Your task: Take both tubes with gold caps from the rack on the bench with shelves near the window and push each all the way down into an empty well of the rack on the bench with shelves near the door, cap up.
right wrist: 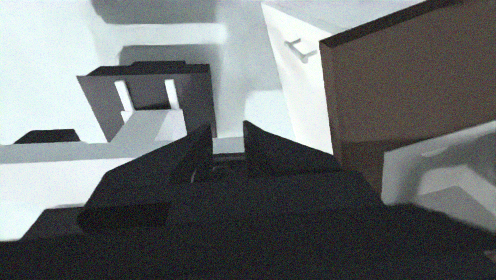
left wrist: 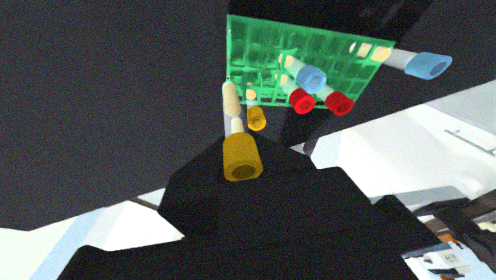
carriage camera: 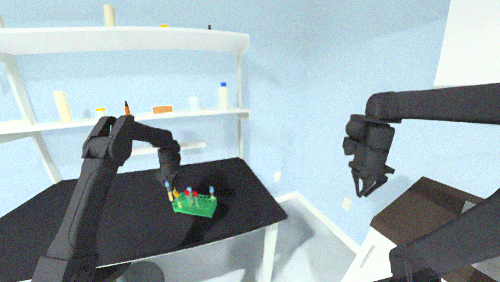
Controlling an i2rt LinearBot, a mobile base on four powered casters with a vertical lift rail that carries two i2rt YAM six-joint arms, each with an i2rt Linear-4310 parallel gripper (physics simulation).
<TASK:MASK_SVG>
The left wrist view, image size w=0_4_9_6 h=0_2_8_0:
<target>my left gripper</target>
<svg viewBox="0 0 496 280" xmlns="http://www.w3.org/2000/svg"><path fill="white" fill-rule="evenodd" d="M443 242L395 195L386 194L372 205L371 200L342 167L334 166L317 169L309 156L262 137L248 127L250 135L255 140L263 166L263 171L257 178L231 182L224 177L223 142L225 140L225 132L214 144L170 176L157 213L185 237L182 237L180 240L107 251L86 244L75 251L56 280L420 280L401 255L432 247Z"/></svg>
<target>green rack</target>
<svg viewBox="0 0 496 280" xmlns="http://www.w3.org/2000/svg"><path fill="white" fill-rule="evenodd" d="M328 109L325 106L325 104L314 105L313 107L320 109ZM310 94L312 97L315 97L315 104L317 101L323 102L315 93ZM227 81L232 81L236 84L239 96L242 96L241 104L247 104L245 100L246 89L256 90L256 93L258 93L257 97L260 105L293 107L289 103L288 96L283 96L286 93L280 87L282 75L288 75L302 88L296 82L296 79L284 68L287 55L292 55L306 65L312 65L326 74L325 84L333 90L343 93L355 103L382 64L369 60L377 46L393 48L396 42L227 14ZM260 101L261 97L272 98L271 102ZM363 42L373 44L365 58L356 56Z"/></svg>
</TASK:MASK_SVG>
